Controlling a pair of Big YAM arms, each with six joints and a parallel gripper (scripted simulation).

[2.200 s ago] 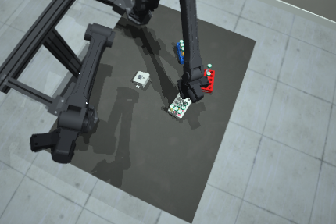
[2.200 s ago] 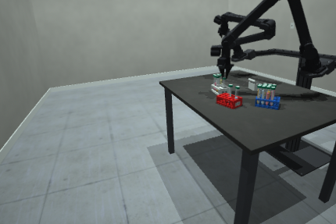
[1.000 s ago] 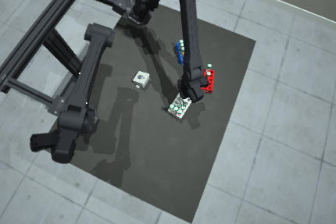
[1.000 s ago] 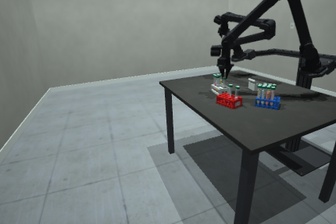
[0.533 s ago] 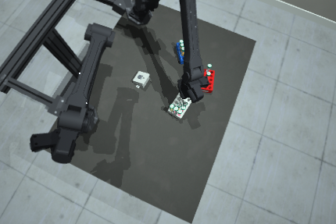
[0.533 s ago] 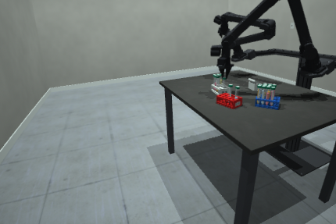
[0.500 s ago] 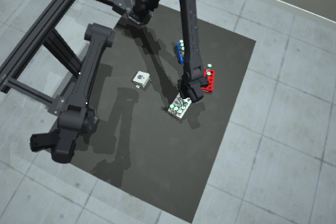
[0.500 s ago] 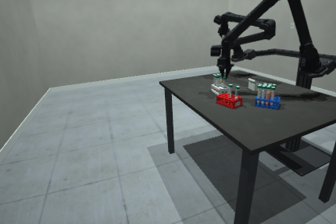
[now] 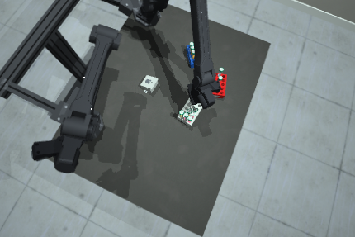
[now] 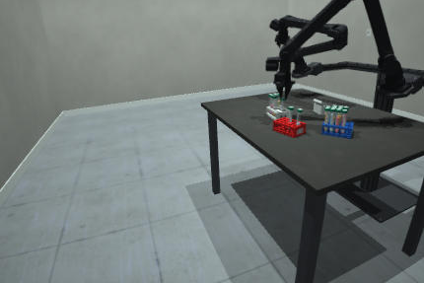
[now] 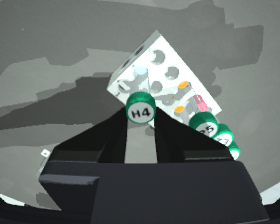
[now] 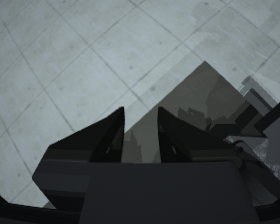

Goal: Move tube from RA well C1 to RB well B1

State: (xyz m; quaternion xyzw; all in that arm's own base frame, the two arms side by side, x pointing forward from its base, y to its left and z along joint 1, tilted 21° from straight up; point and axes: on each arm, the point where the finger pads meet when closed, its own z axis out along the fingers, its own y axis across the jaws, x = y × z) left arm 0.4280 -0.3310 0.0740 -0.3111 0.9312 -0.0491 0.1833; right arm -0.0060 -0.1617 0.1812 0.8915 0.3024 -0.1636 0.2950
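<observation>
Right now the tube is 8 cm ahead of my left hand, 16 cm to the left of it and 6 cm below it. Also, from my left hand: white rack RB: 4 cm to the right, 10 cm below; red rack: 8 cm ahead, 16 cm to the left, 10 cm below; white button box: 28 cm behind, 2 cm to the left, 8 cm below.
</observation>
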